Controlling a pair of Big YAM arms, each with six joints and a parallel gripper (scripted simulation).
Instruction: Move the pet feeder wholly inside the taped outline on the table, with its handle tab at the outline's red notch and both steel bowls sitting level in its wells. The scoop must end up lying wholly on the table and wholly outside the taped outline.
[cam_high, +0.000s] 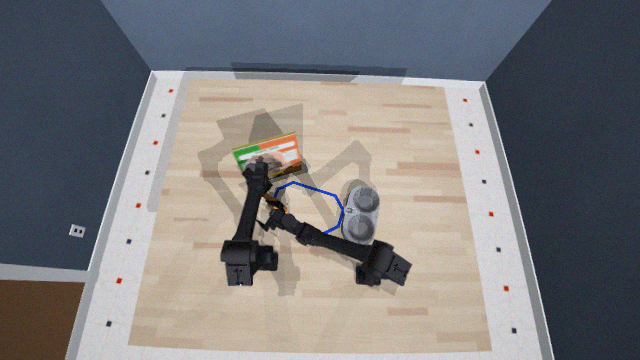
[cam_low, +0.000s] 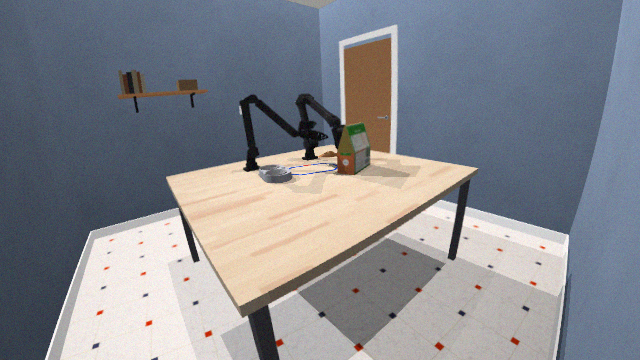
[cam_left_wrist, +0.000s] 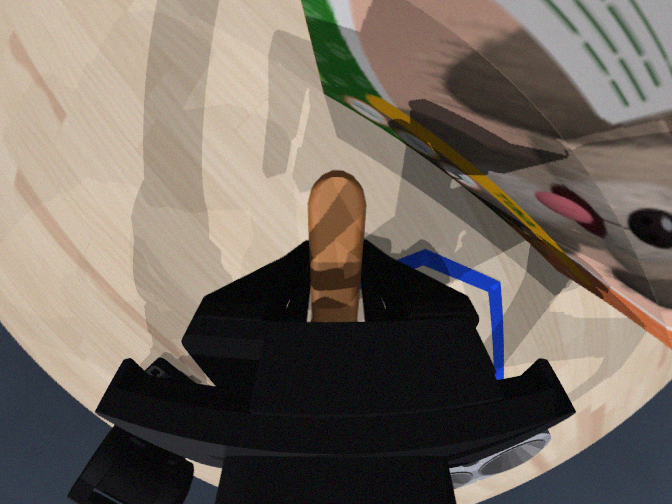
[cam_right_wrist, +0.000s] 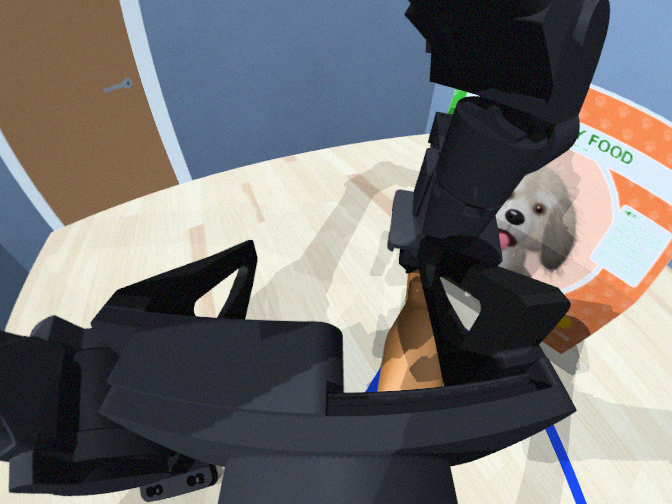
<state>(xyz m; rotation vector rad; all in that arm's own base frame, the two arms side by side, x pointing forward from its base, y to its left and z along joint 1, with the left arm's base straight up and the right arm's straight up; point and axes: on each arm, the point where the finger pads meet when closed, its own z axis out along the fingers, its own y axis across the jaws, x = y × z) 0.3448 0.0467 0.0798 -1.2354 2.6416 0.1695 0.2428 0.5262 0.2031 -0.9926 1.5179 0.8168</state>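
Right now my right hand is 9 cm short of the grey pet feeder, 47 cm to the left of it and 19 cm above it. Also, from my right hand: orange-brown scoop (8 cm ahead, 2 cm to the right, 12 cm below); puppy food bag (30 cm ahead, 3 cm to the left, 6 cm below); blue taped outline (10 cm ahead, 19 cm to the right, 20 cm below).
The orange-brown scoop lies 50 mm behind my left hand and 70 mm to the right of it. The rest, counted from my left hand: puppy food bag: 170 mm ahead, 20 mm to the right, 70 mm above; then blue taped outline: 40 mm behind, 250 mm to the right, 80 mm below; then grey pet feeder: 40 mm behind, 530 mm to the right, 70 mm below.
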